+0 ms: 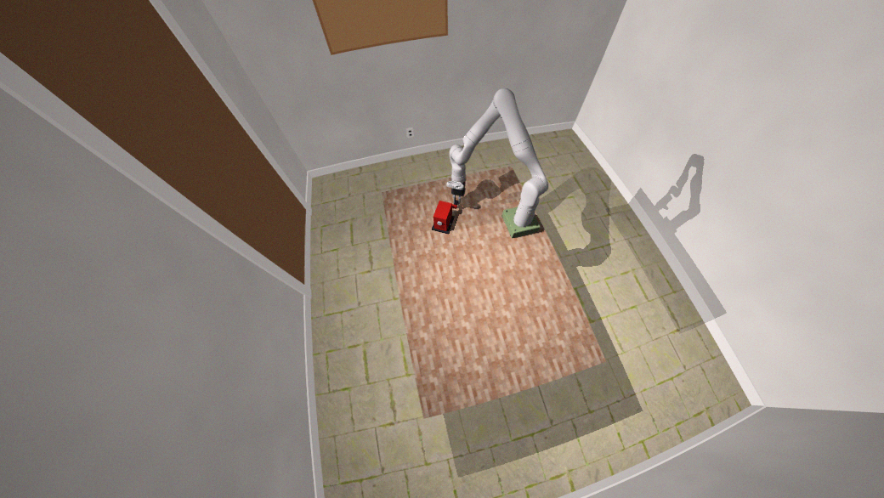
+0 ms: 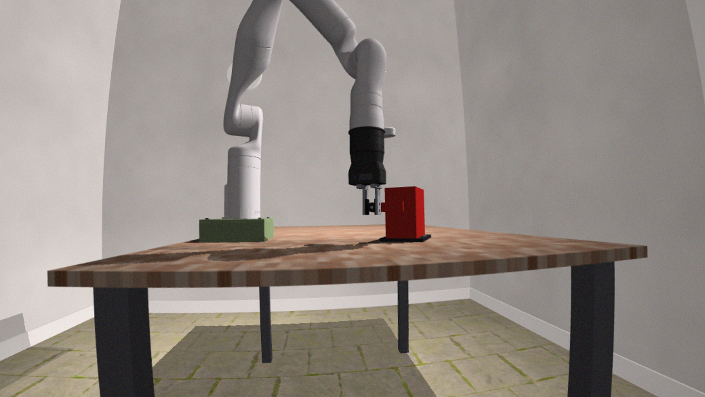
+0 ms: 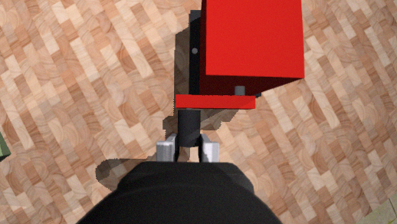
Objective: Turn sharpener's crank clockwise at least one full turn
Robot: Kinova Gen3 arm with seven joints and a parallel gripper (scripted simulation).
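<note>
The dark handle lies 2 cm to the left of my hand and 1 cm ahead of it.
</note>
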